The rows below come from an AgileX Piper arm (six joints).
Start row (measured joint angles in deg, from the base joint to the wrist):
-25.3, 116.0, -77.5, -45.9, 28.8, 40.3
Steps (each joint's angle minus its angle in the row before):
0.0, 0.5, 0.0, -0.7, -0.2, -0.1
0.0, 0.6, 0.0, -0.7, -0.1, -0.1
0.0, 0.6, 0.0, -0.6, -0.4, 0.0
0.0, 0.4, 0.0, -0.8, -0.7, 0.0
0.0, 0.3, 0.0, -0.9, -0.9, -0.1
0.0, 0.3, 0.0, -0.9, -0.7, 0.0
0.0, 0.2, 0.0, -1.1, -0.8, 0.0
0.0, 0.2, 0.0, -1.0, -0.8, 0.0
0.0, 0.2, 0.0, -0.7, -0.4, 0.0
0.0, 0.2, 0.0, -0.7, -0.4, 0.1
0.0, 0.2, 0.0, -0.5, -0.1, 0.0
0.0, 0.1, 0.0, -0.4, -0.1, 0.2
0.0, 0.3, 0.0, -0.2, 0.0, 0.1
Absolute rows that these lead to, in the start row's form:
-25.3, 116.5, -77.5, -46.6, 28.6, 40.2
-25.3, 117.1, -77.5, -47.3, 28.5, 40.1
-25.3, 117.7, -77.5, -47.9, 28.1, 40.1
-25.3, 118.1, -77.5, -48.7, 27.4, 40.1
-25.3, 118.4, -77.5, -49.6, 26.5, 40.0
-25.3, 118.7, -77.5, -50.5, 25.8, 40.0
-25.3, 118.9, -77.5, -51.6, 25.0, 40.0
-25.3, 119.1, -77.5, -52.6, 24.2, 40.0
-25.3, 119.3, -77.5, -53.3, 23.8, 40.0
-25.3, 119.5, -77.5, -54.0, 23.4, 40.1
-25.3, 119.7, -77.5, -54.5, 23.3, 40.1
-25.3, 119.8, -77.5, -54.9, 23.2, 40.3
-25.3, 120.1, -77.5, -55.1, 23.2, 40.4

